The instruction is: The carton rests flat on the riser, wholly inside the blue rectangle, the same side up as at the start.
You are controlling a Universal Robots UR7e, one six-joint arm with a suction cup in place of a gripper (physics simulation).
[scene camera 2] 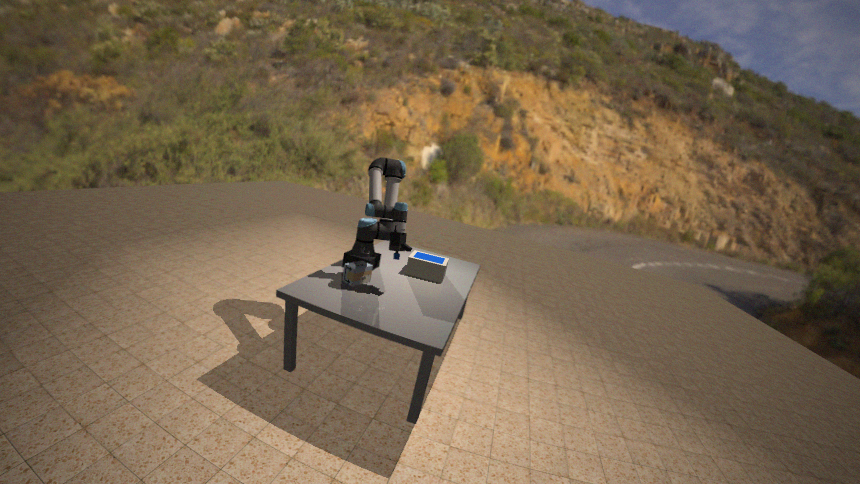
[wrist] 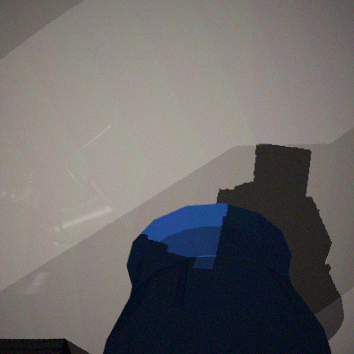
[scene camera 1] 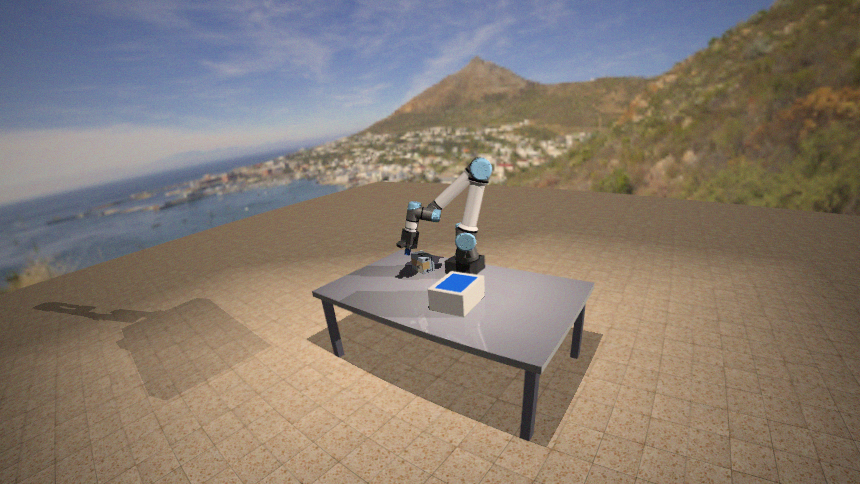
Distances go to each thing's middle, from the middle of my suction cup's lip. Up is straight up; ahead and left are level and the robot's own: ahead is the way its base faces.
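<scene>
My suction cup is 130 mm above the riser (scene camera 1: 457, 293), and it is also 50 mm short of the riser and 420 mm to the right of it.
</scene>
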